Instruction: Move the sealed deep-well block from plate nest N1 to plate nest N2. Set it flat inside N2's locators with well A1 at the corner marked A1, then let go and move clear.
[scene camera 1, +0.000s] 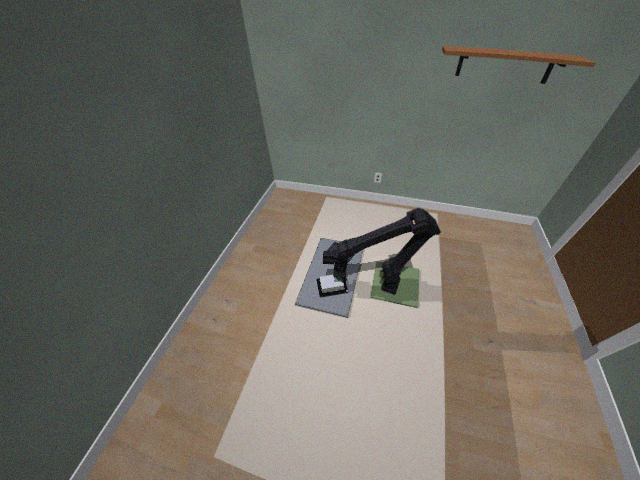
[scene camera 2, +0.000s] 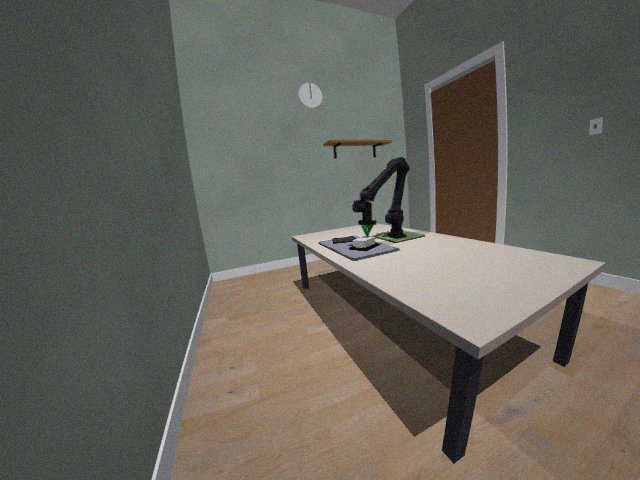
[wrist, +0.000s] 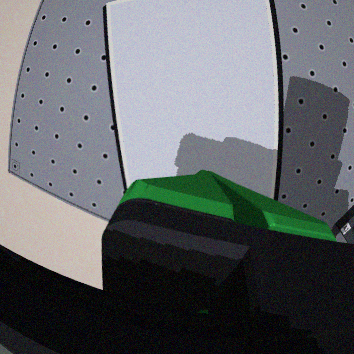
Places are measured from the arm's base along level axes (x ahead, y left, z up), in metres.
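Pixels of known places: gripper, fingertip midpoint: (scene camera 1: 338, 279) (scene camera 2: 367, 236) (wrist: 202, 181); arm's base at its link origin: (scene camera 1: 390, 284) (scene camera 2: 396, 236).
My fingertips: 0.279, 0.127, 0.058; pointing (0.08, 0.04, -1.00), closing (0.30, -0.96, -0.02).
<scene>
Ahead of a thing's pixels: the offset from my fingertips to its top centre, as dx, dy, dz. "spot": to the spot under its first point. Level surfaces: height alone.
The sealed deep-well block @[+0.030, +0.023, -0.004] (scene camera 1: 329, 283) (scene camera 2: 364, 241) (wrist: 193, 77) is a white rectangle with a pale foil top. It sits flat in a black-framed nest on the grey perforated deck @[dz -0.057] (scene camera 1: 323, 305) (scene camera 2: 381, 250) (wrist: 63, 105). My gripper (scene camera 2: 366, 229) (wrist: 202, 181) hangs just above the block's near end. Its green fingers are pressed together with nothing between them. A second dark nest @[+0.082, -0.225, -0.040] (scene camera 2: 341, 239) lies further along the deck. Only its labelled corner @[spot: +0.018, -0.157, -0.046] (wrist: 345, 228) shows at the right edge of the wrist view.
The deck lies on a beige table @[dz -0.070] (scene camera 1: 335, 387) (scene camera 2: 465, 289). The arm's base stands on a green mat (scene camera 1: 408, 291) (scene camera 2: 408, 235) beside the deck. A wooden wall shelf (scene camera 1: 516, 53) (scene camera 2: 356, 142) and a brown door (scene camera 2: 465, 154) are far off.
</scene>
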